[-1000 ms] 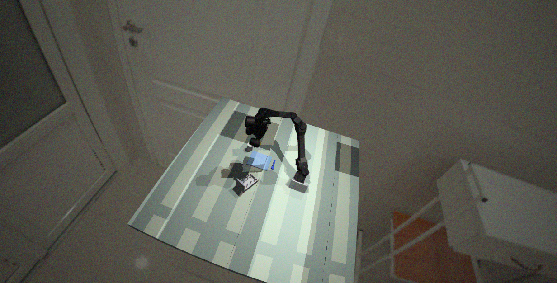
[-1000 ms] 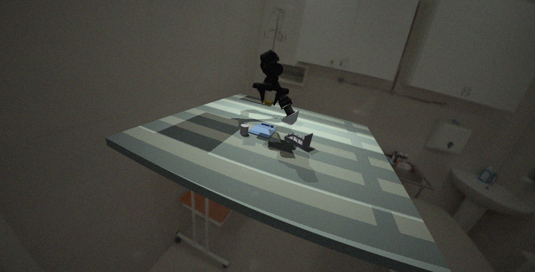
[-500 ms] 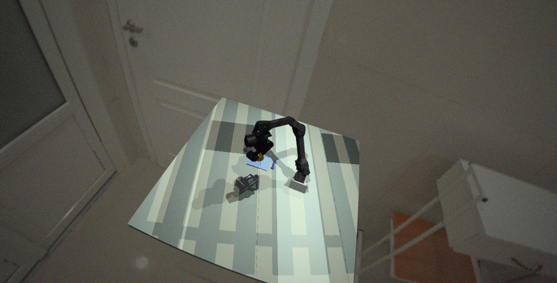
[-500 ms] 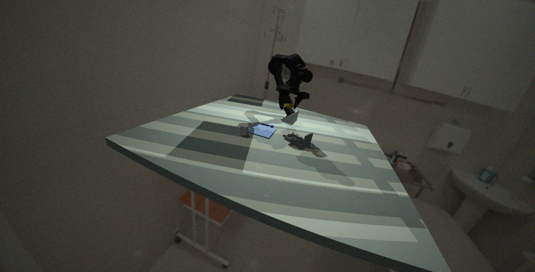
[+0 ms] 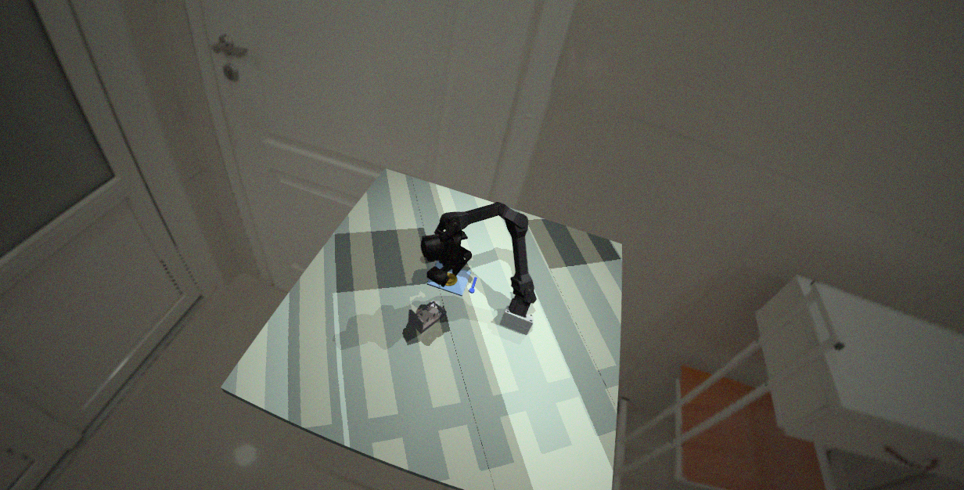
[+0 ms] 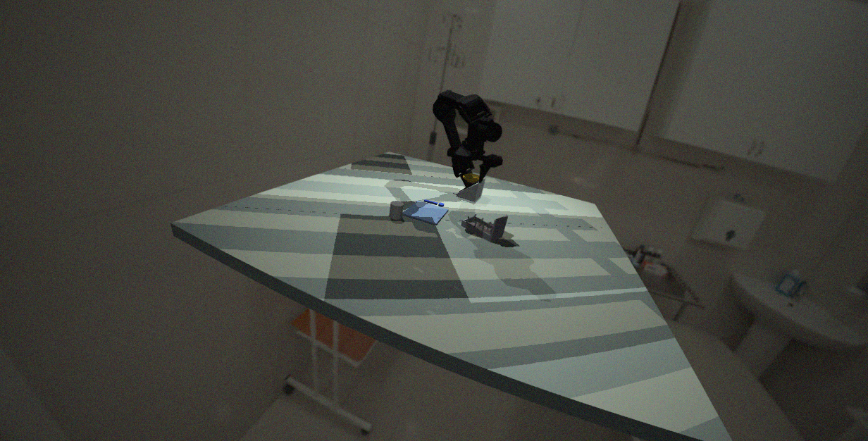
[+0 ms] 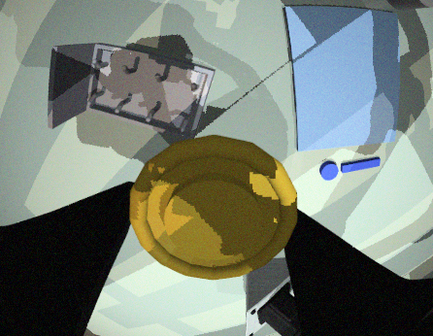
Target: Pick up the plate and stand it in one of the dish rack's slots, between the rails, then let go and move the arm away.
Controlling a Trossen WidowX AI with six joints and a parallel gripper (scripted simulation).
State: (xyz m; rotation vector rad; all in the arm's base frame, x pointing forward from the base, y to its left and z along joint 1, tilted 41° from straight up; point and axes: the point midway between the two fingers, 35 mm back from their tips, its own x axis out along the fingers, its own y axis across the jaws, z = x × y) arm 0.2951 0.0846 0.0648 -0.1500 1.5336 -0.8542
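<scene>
Right now my gripper tip is 4 cm short of the dark dish rack, 8 cm to the right of it and 13 cm above it. The rest, counted from my gripper tip: yellow plate (1 cm above); blue spoon (9 cm behind, 13 cm to the right, 15 cm below); grey cup (12 cm ahead, 22 cm to the right, 13 cm below).
</scene>
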